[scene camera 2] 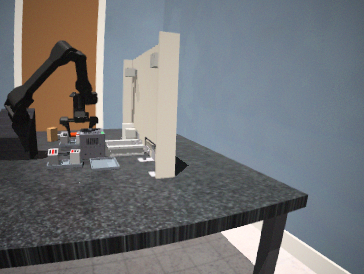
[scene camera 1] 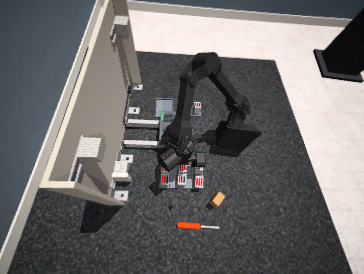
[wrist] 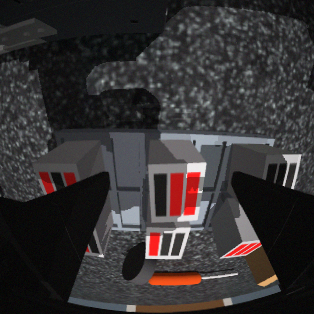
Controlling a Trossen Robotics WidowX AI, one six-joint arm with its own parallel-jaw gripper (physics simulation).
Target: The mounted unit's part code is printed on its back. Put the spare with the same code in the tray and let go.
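Frame: origin at the arm's base, x up, y right, z ahead, level; metres.
Seen in the pictures: gripper, fingertip midpoint: (scene camera 1: 181, 166) (wrist: 172, 177); arm's base, link origin: (scene camera 2: 21, 120) (scene camera 1: 235, 125).
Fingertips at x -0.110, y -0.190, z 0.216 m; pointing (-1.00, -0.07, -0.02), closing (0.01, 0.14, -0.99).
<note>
Offsets run from my fingertips to a thing's middle. "spot": to the spot under its first point.
My gripper (scene camera 1: 185, 159) (scene camera 2: 81, 132) (wrist: 172, 177) is open and empty, low over the grey holder @[dx -0.032, dy -0.034, dz -0.004 m] (scene camera 1: 190, 183) of striped spares. In the wrist view, its fingertips stand left and right of the middle spare @[dx -0.011, dy -0.006, dz -0.002 m] (wrist: 175, 195), striped black, red, red. Around it are a red-black-red spare @[dx -0.011, dy -0.017, dz +0.075 m] (wrist: 57, 181), an all-black-striped spare @[dx -0.007, dy +0.006, dz -0.076 m] (wrist: 283, 174), a red-black-black spare @[dx -0.011, dy -0.061, dz -0.005 m] (wrist: 166, 243), an all-red-striped spare @[dx -0.005, dy -0.058, dz -0.083 m] (wrist: 242, 248) and one partly hidden by the left finger. The mounted grey unit @[spot: dx +0.011, dy +0.256, dz +0.086 m] (scene camera 2: 92, 146) is on white rails; its back code is unreadable. The shallow tray @[dx -0.036, dy +0.337, dz +0.133 m] (scene camera 1: 164, 106) (scene camera 2: 105, 163) is empty.
A second holder @[dx -0.032, dy +0.336, dz -0.010 m] (scene camera 2: 65, 164) with two spares stands near the tray. An upright beige panel @[dx +0.173, dy +0.471, dz +0.318 m] (scene camera 1: 95, 100) (scene camera 2: 167, 100) stands beyond the rails @[spot: dx -0.001, dy +0.083, dz +0.201 m] (scene camera 1: 142, 144). A dark cylinder @[dx -0.016, dy -0.157, dz +0.013 m] (scene camera 1: 174, 202) (wrist: 135, 262), a wooden block @[dx -0.006, dy -0.125, dz -0.168 m] (scene camera 1: 217, 199) and an orange screwdriver @[dx -0.030, dy -0.237, dz -0.098 m] (scene camera 1: 189, 226) (wrist: 175, 278) lie past the holder.
</note>
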